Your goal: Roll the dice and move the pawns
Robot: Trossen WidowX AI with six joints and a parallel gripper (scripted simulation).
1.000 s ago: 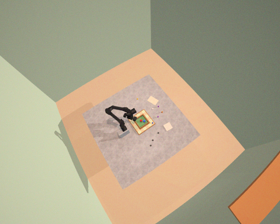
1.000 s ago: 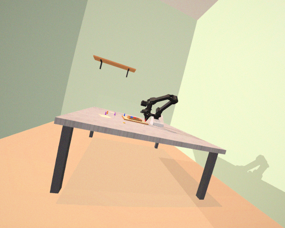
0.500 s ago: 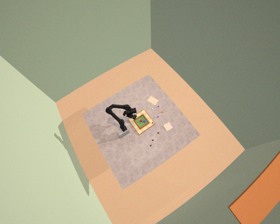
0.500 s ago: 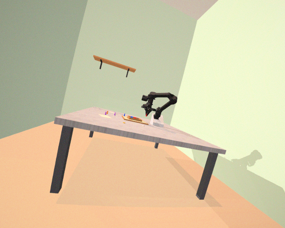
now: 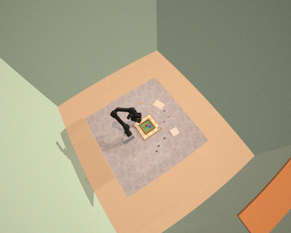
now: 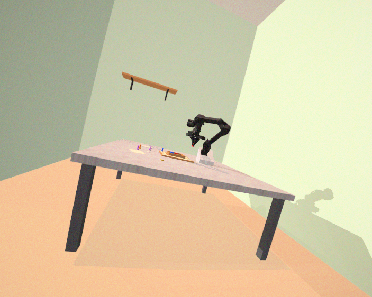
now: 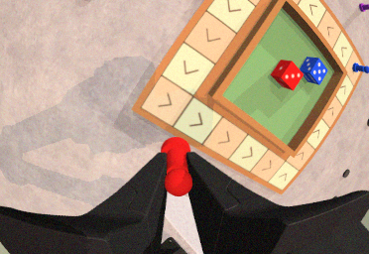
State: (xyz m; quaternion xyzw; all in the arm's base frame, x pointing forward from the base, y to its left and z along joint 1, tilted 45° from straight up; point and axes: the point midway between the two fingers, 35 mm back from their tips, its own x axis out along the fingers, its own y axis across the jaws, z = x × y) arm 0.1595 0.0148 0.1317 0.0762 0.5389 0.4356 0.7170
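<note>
The blue pawn is 22 cm ahead of my gripper tip, 23 cm to the right of it and 12 cm below it. Also, from my gripper tip: orange pawn 44 cm ahead, 17 cm to the right, 13 cm below; red pawn 1 cm above; green tray 11 cm ahead, 11 cm to the right, 14 cm below.
</note>
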